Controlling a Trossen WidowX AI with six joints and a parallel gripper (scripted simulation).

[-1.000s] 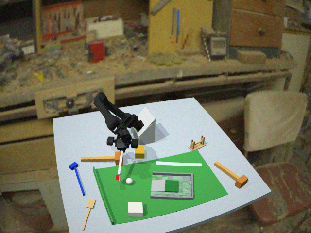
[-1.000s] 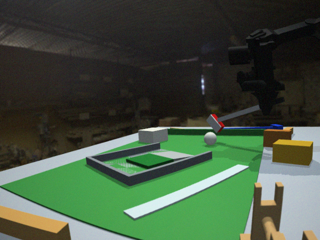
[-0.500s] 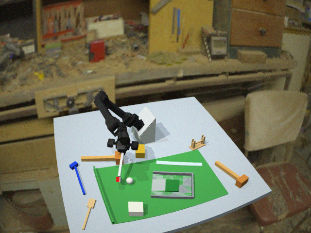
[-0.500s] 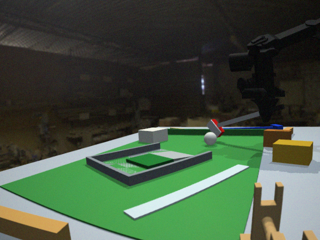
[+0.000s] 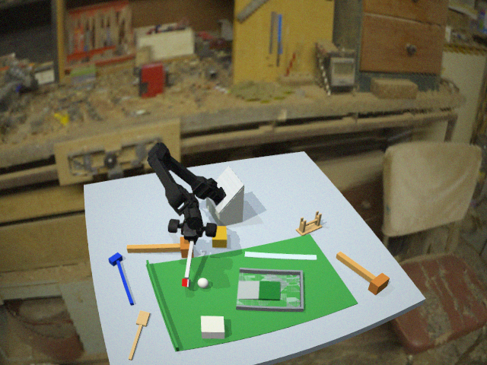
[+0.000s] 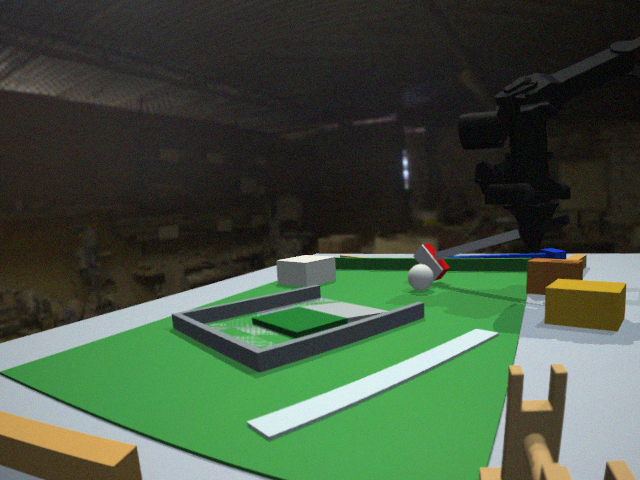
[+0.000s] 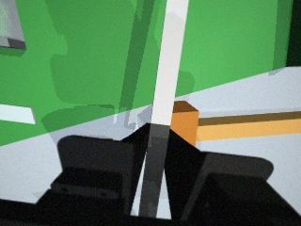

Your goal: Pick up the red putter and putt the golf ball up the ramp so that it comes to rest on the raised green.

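Now: gripper tip 80 mm short of the red putter and 30 mm to the left of it. Also, from my gripper tip: yellow block (70 mm behind, 140 mm to the left, 50 mm below); then blue putter (60 mm ahead, 330 mm to the right, 60 mm below); then white golf ball (180 mm ahead, 20 mm to the right, 50 mm below).
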